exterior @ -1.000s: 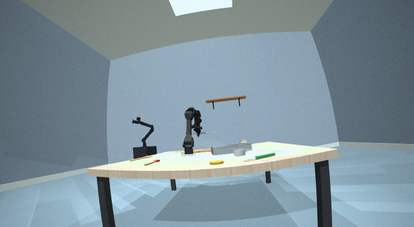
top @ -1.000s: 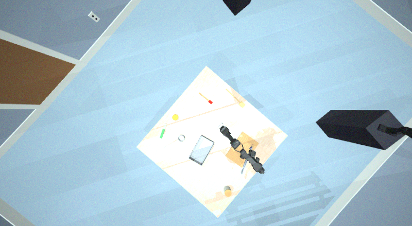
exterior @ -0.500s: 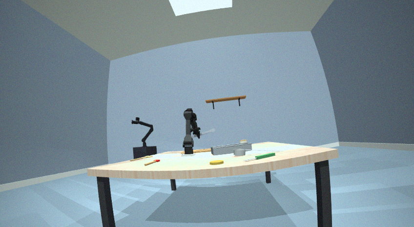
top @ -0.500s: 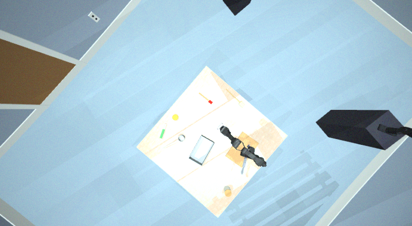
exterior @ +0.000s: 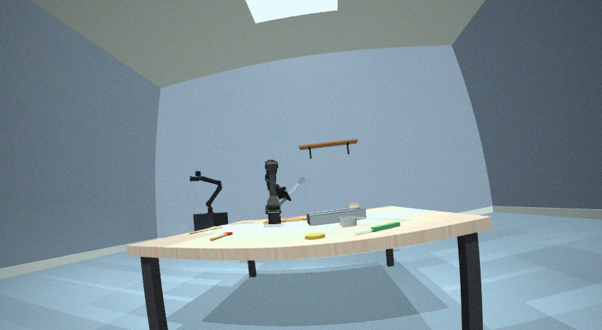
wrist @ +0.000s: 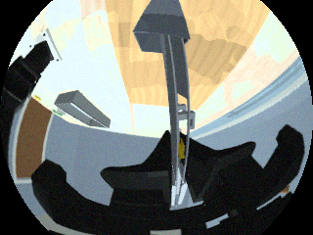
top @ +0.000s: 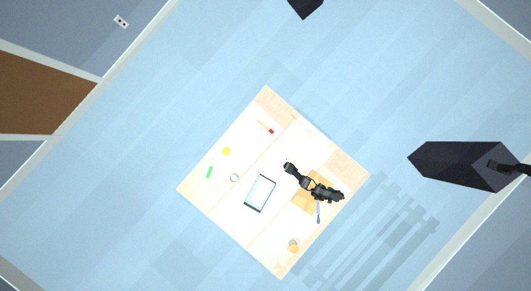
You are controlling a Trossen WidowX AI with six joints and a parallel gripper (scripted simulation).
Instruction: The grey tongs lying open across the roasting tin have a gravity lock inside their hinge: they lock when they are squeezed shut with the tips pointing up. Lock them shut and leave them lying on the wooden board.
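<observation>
Right now my gripper tip is 2 cm past the wooden board, 1 cm to the right of it and 14 cm above it. The rest, counted from my gripper tip: green-handled tool 56 cm ahead, 78 cm to the right, 14 cm below; red-tipped stick 8 cm behind, 72 cm to the right, 14 cm below; roasting tin 35 cm ahead, 30 cm to the right, 12 cm below.
</observation>
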